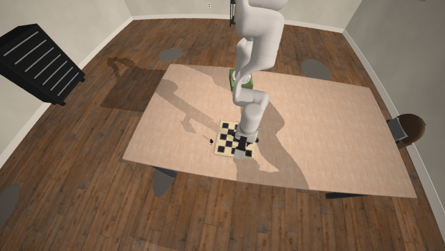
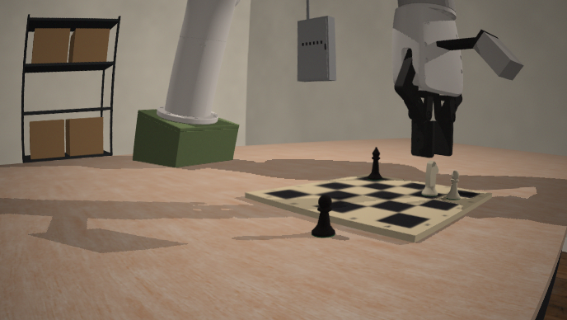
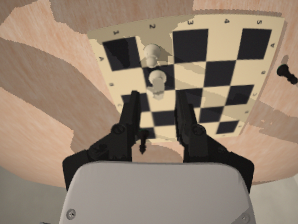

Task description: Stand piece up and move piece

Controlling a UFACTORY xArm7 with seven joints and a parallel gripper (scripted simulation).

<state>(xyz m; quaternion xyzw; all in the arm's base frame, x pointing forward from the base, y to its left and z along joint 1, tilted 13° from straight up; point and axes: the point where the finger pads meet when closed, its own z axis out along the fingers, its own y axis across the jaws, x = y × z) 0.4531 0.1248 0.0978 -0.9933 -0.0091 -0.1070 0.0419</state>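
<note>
Now: the white knight 5 cm below my hand. Round my hand: chessboard 3 cm behind, 5 cm to the right, 7 cm below; then white pawn 3 cm ahead, 1 cm to the left, 5 cm below; then black bishop 12 cm behind, 2 cm to the left, 4 cm below.
</note>
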